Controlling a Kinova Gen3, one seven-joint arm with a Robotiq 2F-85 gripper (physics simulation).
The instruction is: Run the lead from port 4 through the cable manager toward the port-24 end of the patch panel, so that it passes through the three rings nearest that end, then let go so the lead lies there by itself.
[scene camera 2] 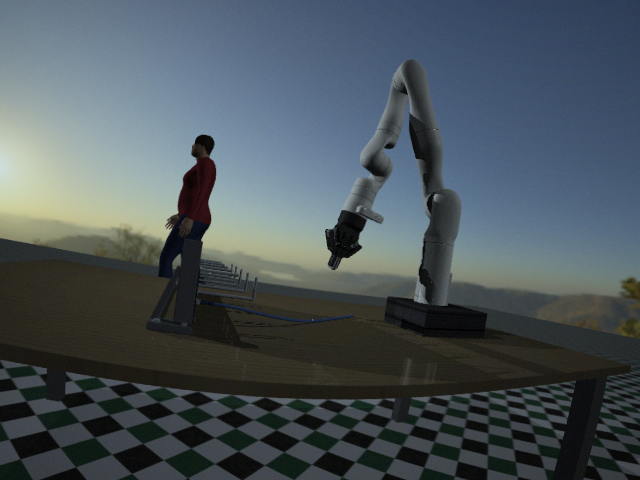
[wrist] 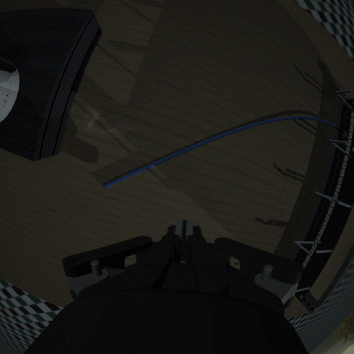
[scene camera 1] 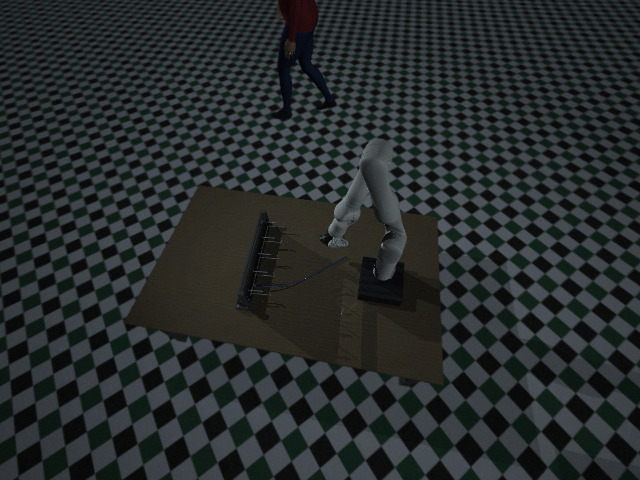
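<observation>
The blue lead (scene camera 1: 305, 279) (scene camera 2: 311, 320) (wrist: 200, 144) leaves the patch panel (scene camera 1: 253, 255) (scene camera 2: 190, 281) near its end closest to scene camera 1. It runs outward toward the robot base, and its free end points away from the panel. The cable manager's thin metal rings stick out in a row along the panel's front. The lead's outer length lies outside them; whether its start passes through the nearest ring is too small to tell. My gripper (scene camera 1: 321, 239) (scene camera 2: 333, 267) (wrist: 184, 229) is shut and empty, above the table and apart from the lead's free end.
The black robot base (scene camera 1: 381, 291) (scene camera 2: 434, 319) (wrist: 37, 95) stands on the wooden table (scene camera 1: 196, 232) (scene camera 2: 310, 361), across from the panel. A person in a red top (scene camera 1: 306, 18) (scene camera 2: 199, 186) is beyond the table. The rings cast shadows on the table top.
</observation>
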